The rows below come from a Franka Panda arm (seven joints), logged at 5 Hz.
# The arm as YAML. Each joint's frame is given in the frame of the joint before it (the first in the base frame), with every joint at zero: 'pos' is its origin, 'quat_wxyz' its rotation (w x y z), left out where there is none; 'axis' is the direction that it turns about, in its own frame. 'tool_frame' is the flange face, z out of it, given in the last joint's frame.
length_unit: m
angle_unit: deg
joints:
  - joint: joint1
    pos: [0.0, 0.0, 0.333]
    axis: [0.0, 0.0, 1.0]
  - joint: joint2
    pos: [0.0, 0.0, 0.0]
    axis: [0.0, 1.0, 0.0]
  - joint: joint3
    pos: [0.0, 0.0, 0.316]
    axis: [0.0, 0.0, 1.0]
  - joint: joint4
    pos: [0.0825, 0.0, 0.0]
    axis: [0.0, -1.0, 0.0]
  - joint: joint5
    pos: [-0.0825, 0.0, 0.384]
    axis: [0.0, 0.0, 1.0]
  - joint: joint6
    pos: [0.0, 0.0, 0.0]
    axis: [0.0, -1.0, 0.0]
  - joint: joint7
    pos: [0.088, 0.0, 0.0]
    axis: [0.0, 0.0, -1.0]
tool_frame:
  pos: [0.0, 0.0, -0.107]
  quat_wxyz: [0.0, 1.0, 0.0, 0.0]
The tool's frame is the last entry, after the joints.
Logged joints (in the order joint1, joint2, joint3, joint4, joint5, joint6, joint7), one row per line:
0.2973, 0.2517, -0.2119, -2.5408, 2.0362, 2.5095, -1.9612
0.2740, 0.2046, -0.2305, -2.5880, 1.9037, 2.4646, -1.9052
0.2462, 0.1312, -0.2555, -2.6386, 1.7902, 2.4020, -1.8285
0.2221, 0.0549, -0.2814, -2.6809, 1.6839, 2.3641, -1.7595
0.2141, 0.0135, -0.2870, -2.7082, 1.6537, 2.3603, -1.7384
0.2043, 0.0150, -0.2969, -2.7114, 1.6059, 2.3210, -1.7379
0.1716, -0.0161, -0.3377, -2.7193, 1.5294, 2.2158, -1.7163
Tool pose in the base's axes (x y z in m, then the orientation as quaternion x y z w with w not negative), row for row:
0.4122, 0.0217, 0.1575, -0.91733, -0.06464, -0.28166, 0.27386
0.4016, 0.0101, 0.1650, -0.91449, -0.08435, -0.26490, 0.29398
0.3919, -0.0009, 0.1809, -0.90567, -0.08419, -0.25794, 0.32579
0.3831, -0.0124, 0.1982, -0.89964, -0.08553, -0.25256, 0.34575
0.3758, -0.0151, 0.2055, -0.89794, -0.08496, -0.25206, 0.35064
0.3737, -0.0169, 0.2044, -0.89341, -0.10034, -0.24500, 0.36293
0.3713, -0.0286, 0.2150, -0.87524, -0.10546, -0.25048, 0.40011
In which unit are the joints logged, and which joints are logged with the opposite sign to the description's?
The joints are logged in radians. Opposite sign: none.
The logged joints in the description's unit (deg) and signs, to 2 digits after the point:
17.03, 14.42, -12.14, -145.58, 116.67, 143.78, -112.37
15.70, 11.72, -13.21, -148.28, 109.07, 141.21, -109.16
14.11, 7.52, -14.64, -151.18, 102.57, 137.62, -104.77
12.73, 3.15, -16.12, -153.60, 96.48, 135.45, -100.81
12.27, 0.77, -16.44, -155.17, 94.75, 135.24, -99.60
11.71, 0.86, -17.01, -155.35, 92.01, 132.98, -99.57
9.83, -0.92, -19.35, -155.80, 87.63, 126.96, -98.34

